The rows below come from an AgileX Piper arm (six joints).
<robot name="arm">
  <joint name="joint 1" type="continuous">
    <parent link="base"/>
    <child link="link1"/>
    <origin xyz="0 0 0.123" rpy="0 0 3.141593"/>
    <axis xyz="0 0 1"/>
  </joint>
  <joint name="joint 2" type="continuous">
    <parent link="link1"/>
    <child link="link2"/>
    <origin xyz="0 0 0" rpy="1.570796 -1.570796 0"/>
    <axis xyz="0 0 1"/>
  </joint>
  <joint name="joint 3" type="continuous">
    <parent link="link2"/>
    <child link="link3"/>
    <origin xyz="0.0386 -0.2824 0" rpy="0 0 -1.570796"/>
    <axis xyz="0 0 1"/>
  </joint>
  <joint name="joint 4" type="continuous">
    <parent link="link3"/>
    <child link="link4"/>
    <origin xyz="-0.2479 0.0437 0" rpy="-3.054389 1.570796 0"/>
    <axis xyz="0 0 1"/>
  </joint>
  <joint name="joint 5" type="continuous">
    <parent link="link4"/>
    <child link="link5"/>
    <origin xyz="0 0 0" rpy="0 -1.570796 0"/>
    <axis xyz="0 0 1"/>
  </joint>
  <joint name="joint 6" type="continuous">
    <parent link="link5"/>
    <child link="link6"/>
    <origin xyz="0.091 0 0" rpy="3.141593 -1.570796 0"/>
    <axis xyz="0 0 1"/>
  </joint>
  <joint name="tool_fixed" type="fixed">
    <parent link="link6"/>
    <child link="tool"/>
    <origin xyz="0 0 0" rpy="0 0 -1.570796"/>
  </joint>
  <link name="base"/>
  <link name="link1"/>
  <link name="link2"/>
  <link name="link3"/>
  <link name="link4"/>
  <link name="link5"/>
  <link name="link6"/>
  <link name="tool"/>
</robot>
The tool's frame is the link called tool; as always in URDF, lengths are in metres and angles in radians. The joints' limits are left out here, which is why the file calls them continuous.
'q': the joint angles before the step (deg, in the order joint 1, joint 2, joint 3, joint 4, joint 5, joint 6). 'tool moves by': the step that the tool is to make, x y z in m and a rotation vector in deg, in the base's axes. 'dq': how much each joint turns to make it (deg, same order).
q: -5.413, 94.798, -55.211, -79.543, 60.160, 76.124
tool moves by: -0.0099, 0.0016, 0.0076, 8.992, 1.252, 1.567
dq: -1.462, -3.873, -0.368, 11.048, -5.242, -9.709
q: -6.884, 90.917, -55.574, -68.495, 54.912, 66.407
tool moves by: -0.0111, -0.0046, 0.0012, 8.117, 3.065, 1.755
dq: -3.121, -2.602, 0.004, 11.627, -3.943, -12.160
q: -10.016, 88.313, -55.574, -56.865, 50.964, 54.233
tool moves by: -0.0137, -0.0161, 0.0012, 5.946, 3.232, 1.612
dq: -5.621, -1.895, -0.018, 10.227, -2.932, -13.725
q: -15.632, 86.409, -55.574, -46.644, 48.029, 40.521
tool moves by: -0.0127, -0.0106, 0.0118, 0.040, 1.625, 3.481
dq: -3.560, -2.836, 0.001, 3.600, -1.279, -10.214
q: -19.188, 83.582, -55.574, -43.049, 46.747, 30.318
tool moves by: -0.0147, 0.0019, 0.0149, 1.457, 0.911, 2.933
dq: -1.570, -3.992, 0.003, 5.793, 1.130, -9.458
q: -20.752, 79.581, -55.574, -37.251, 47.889, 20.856
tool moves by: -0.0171, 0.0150, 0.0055, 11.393, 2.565, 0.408
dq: -1.366, -3.332, -0.546, 16.017, 6.899, -11.573
